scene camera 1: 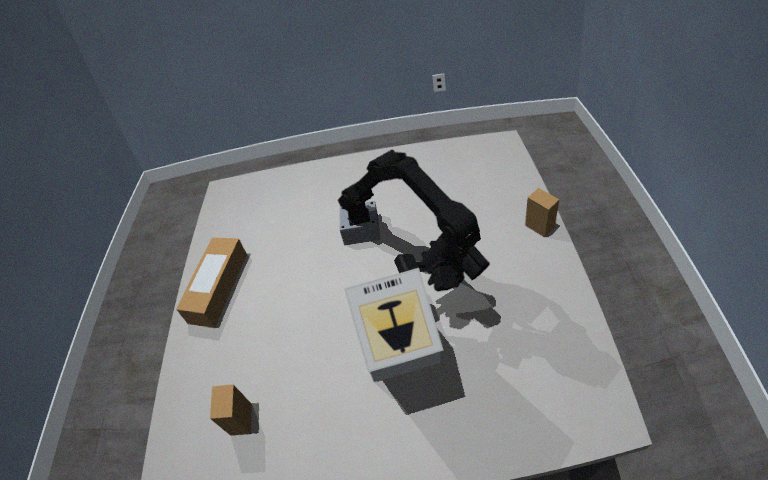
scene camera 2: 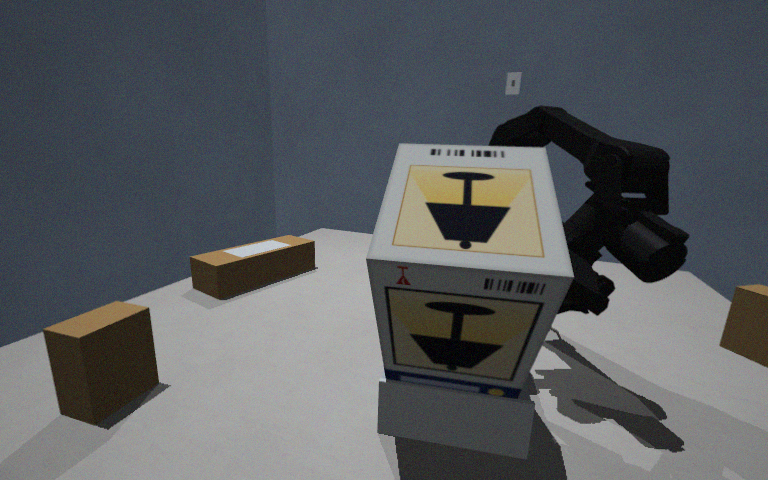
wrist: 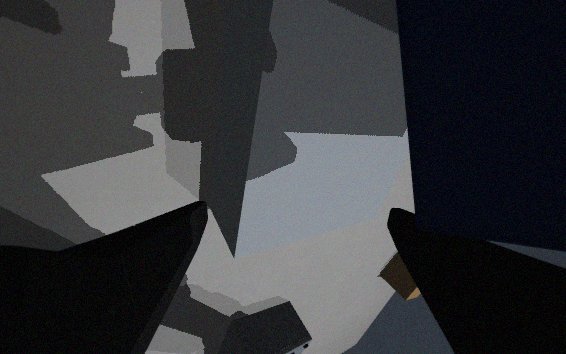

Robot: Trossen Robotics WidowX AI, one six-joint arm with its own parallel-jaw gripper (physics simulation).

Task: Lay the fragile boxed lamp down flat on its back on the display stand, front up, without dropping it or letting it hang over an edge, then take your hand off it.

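Where they show: gripper, fingertip midpoint: (wrist: 298, 213); arm's base at its link origin: (scene camera 1: 358, 217).
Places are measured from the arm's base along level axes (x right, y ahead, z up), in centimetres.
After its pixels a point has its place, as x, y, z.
The white boxed lamp (scene camera 1: 394, 325) {-4.4, 57.6, 23.3} (scene camera 2: 467, 271) {-5.4, 63.7, 19.0} is on the display stand (scene camera 1: 406, 367) {-4.8, 53.0, -3.9} (scene camera 2: 455, 418) {-5.2, 52.9, -2.9} (wrist: 325, 185) {-4.6, 32.9, -0.2}, tipped forward. In the second scene view its top leans over the stand's front edge and its lamp-picture front faces forward and partly down. It is neither upright nor flat. In the wrist view a dark navy face of the box (wrist: 485, 110) {-10.8, 40.6, 8.7} fills the upper right. My gripper (wrist: 298, 213) {-11.3, 34.3, 4.4} is open and empty, with bare stand and table showing between its fingertips. It is low behind the box, its right finger close to it; the fingertips are hidden in both scene views.
A long labelled carton (scene camera 1: 212, 283) {48.1, 15.9, 1.2} (scene camera 2: 254, 268) {46.7, 17.8, -1.9} lies at the left. A small carton (scene camera 1: 229, 410) {38.5, 61.4, 5.2} (scene camera 2: 101, 365) {37.7, 61.3, 0.5} stands front left, another (scene camera 1: 542, 212) {-54.2, 17.3, 2.8} (scene camera 2: 746, 322) {-52.5, 14.7, -0.5} at the right. The arm's grey base (scene camera 1: 359, 233) {0.9, 4.6, -2.6} is behind the stand. The table's front edge (scene camera 1: 583, 463) {-40.1, 88.5, -7.4} is at the lower right.
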